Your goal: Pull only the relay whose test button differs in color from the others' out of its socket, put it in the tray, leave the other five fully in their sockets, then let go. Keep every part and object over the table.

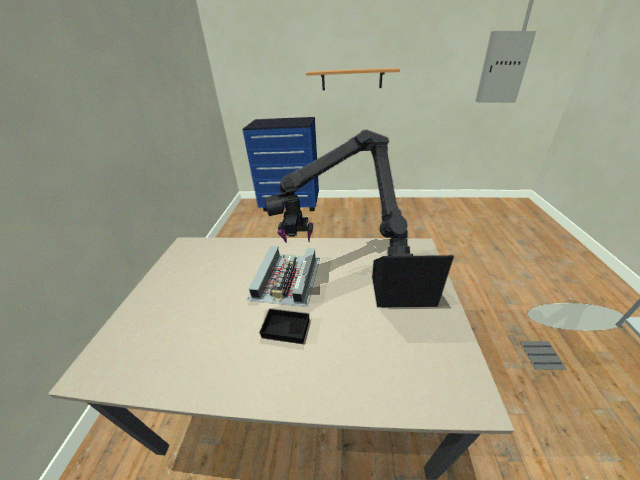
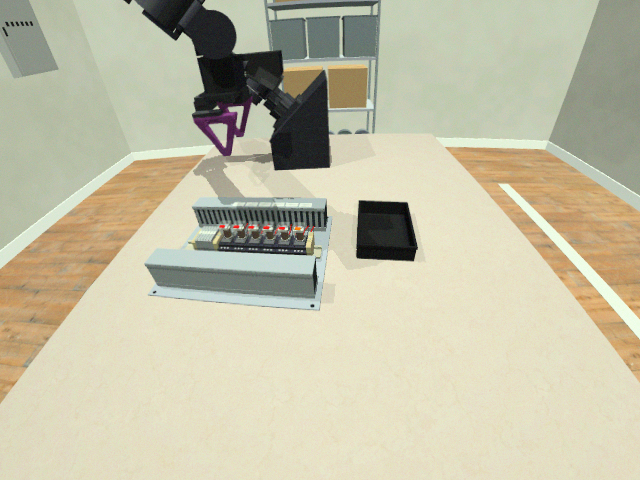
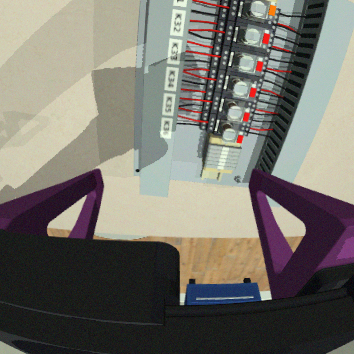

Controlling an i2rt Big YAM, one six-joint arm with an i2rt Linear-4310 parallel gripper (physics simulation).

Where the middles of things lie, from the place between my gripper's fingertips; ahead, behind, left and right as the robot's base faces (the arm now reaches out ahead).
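Grey panel [image 2: 321,237]: 200 mm below my hand, 10 mm to the left of it and 70 mm ahead of it.
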